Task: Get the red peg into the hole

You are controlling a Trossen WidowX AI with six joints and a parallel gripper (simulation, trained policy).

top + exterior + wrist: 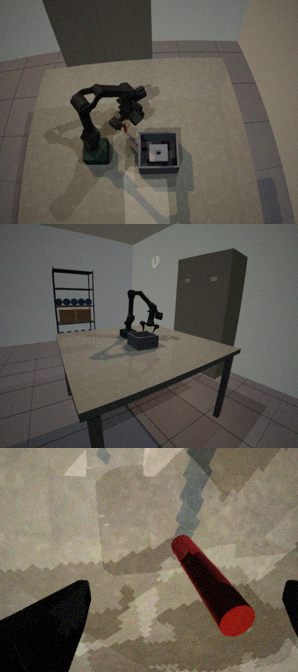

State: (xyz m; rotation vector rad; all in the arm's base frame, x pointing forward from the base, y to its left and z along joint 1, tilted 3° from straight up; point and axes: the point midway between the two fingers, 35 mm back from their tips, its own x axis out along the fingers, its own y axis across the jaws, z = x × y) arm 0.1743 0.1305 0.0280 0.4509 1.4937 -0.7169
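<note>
My gripper tip is 2 cm above the red peg, 1 cm to the left of it and 1 cm past it. From my gripper tip the other things lie so: pale plate (16 cm to the right, 16 cm ahead, 1 cm below); then dark box (16 cm to the right, 16 cm ahead, 3 cm below).
</note>
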